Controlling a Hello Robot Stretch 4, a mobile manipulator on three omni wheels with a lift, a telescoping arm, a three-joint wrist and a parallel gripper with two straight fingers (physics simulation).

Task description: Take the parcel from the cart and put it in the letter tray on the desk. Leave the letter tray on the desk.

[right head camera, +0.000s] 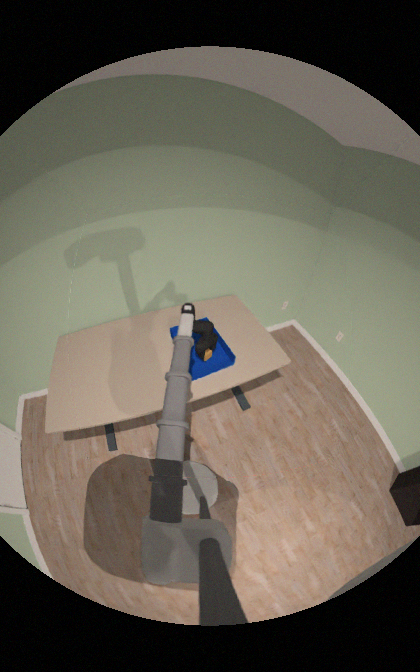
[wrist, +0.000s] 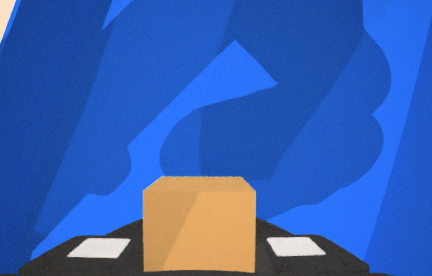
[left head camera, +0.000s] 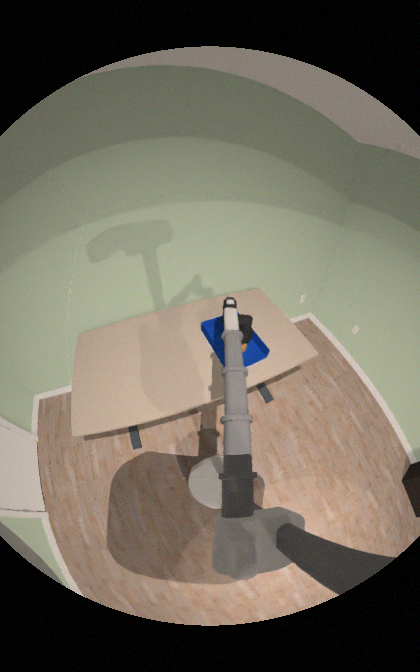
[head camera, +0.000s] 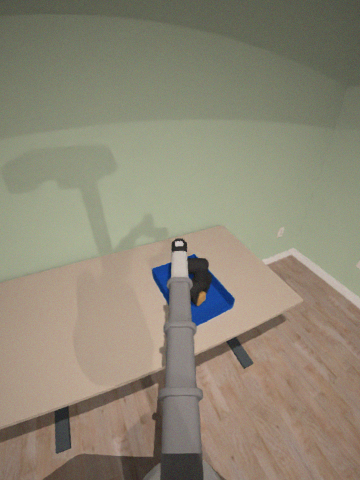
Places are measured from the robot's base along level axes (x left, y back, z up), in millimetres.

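Pixels of known places: gripper, fingertip midpoint: [wrist: 201,232] [head camera: 198,300].
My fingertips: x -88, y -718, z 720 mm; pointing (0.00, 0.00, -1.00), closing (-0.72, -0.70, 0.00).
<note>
Behind a point stands the place of what it marks.
The parcel, a small orange-brown box [head camera: 201,298] {x -98, y -700, z 760 mm} [left head camera: 244,346] [right head camera: 208,354] [wrist: 199,230] {x -75, y -731, z 770 mm}, is between the fingers of my gripper [wrist: 201,232] {x -88, y -718, z 720 mm}, which is shut on it. In the wrist view the parcel is at the bottom middle, with a white-patched dark finger on each side. The blue letter tray [head camera: 220,302] {x -195, y -724, z 695 mm} [left head camera: 260,352] [right head camera: 223,362] [wrist: 400,150] {x -159, y -860, z 699 mm} lies on the desk [head camera: 50,345] {x 546, y -497, z 693 mm} [left head camera: 110,370] [right head camera: 85,375]. The parcel is over the inside of the tray; its height above the tray floor is hard to tell. The arm hides the tray's left part in the head views.
The telescoping arm [head camera: 181,350] {x -3, y -320, z 1058 mm} [left head camera: 235,395] [right head camera: 175,400] reaches over the desk's front edge. A green wall [head camera: 150,175] {x 159, y -1271, z 1126 mm} stands behind the desk. A dark box-like object [left head camera: 414,487] [right head camera: 407,495] is at the far right. A pale round object [left head camera: 206,482] [right head camera: 200,487] is below the arm.
</note>
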